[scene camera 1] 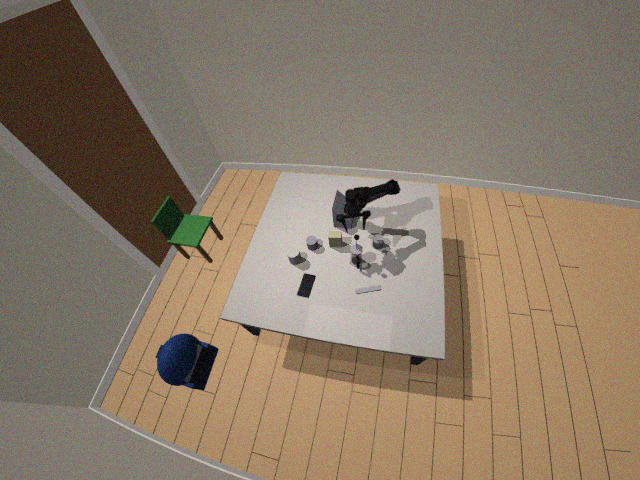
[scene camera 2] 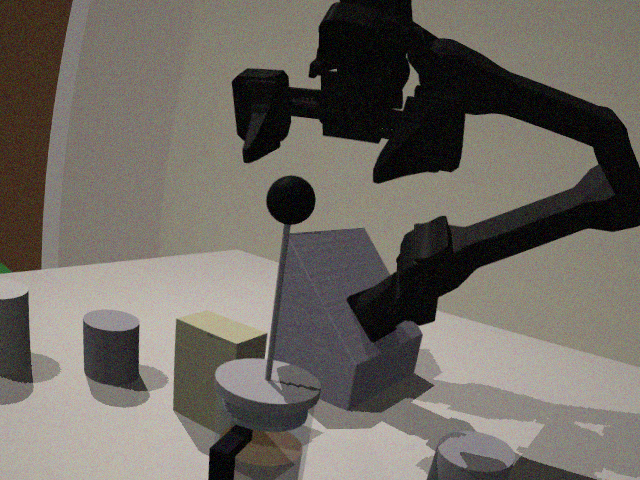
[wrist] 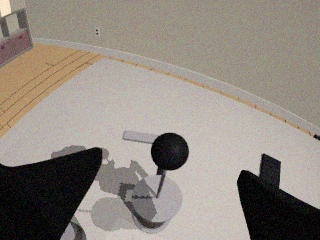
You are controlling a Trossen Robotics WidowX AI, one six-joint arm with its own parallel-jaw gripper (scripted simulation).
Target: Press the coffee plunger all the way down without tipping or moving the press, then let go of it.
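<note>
My gripper, which the wrist view shows too, holds nothing and is open. A coffee press is here in my sight, and so is a pale yellow block.
</note>
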